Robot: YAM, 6 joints.
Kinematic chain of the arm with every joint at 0, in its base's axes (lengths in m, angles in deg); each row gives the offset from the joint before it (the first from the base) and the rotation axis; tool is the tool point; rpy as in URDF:
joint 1: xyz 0 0 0.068 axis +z
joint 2: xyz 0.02 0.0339 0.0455 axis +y
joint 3: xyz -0.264 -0.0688 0 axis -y
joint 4: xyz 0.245 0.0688 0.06 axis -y
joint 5: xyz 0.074 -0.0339 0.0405 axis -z
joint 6: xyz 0.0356 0 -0.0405 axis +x
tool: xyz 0 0 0 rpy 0 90 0
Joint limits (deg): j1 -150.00..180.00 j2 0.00..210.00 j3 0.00..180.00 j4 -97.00..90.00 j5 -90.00..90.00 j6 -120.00..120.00
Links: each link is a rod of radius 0.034 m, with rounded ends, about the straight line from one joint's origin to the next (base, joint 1, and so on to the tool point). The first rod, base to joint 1, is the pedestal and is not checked.
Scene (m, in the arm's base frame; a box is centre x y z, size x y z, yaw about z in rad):
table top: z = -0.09
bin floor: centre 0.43 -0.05 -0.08 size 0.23 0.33 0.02 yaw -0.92
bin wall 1: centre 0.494 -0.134 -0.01 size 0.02 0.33 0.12 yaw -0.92
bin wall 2: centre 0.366 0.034 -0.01 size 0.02 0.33 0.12 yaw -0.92
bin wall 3: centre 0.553 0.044 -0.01 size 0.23 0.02 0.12 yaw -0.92
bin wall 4: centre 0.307 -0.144 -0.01 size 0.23 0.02 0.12 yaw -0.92
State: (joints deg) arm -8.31 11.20 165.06 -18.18 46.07 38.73
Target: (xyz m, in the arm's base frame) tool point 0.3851 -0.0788 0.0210
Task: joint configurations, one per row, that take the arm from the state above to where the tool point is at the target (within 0.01 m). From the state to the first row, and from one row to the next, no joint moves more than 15 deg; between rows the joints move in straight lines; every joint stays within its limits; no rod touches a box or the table.
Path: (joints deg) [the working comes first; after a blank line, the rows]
Joints at the target: -8.29 135.58 77.67 -30.46 39.09 38.73
Straight joint move there: clear.

1: -8.31 25.02 155.35 -19.54 45.29 38.73
2: -8.31 38.84 145.64 -20.91 44.52 38.73
3: -8.30 52.66 135.93 -22.27 43.74 38.73
4: -8.30 66.48 126.22 -23.64 42.97 38.73
5: -8.30 80.30 116.51 -25.00 42.19 38.73
6: -8.30 94.12 106.80 -26.37 41.42 38.73
7: -8.29 107.94 97.09 -27.73 40.64 38.73
8: -8.29 121.76 87.38 -29.10 39.87 38.73
9: -8.29 135.58 77.67 -30.46 39.09 38.73

